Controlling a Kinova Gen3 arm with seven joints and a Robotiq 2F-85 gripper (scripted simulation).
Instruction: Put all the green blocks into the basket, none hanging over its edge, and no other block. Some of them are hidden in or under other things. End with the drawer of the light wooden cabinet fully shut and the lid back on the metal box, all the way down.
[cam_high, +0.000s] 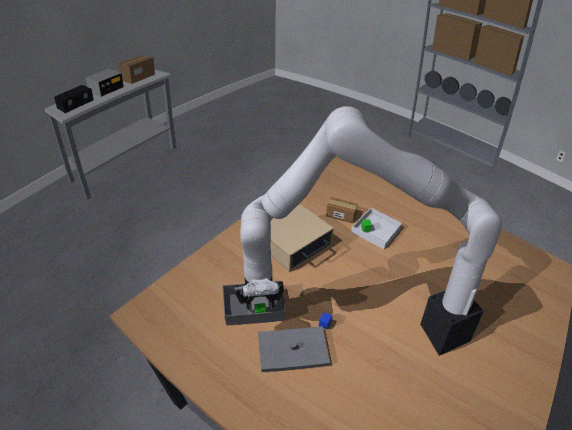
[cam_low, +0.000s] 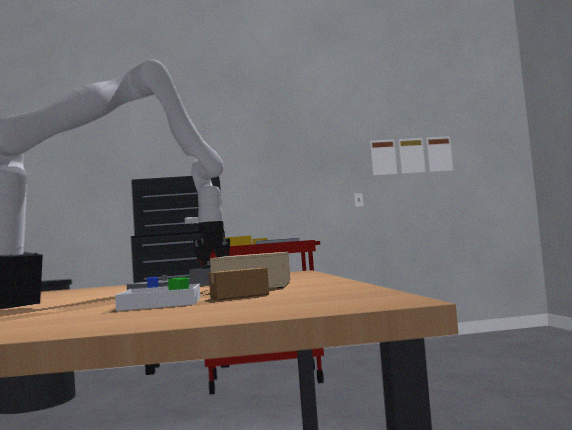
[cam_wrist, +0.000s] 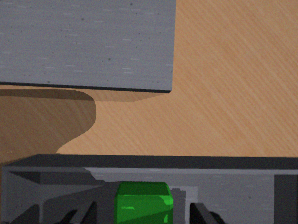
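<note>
The metal box is 30 mm ahead of my hand, 20 mm below it and 10 mm to the right of it. Round my hand: grey lid 160 mm behind, 40 mm to the left, 30 mm below; drawer 300 mm to the right, 100 mm ahead, 10 mm below; light wooden cabinet 300 mm to the right, 110 mm ahead, 10 mm below.
</note>
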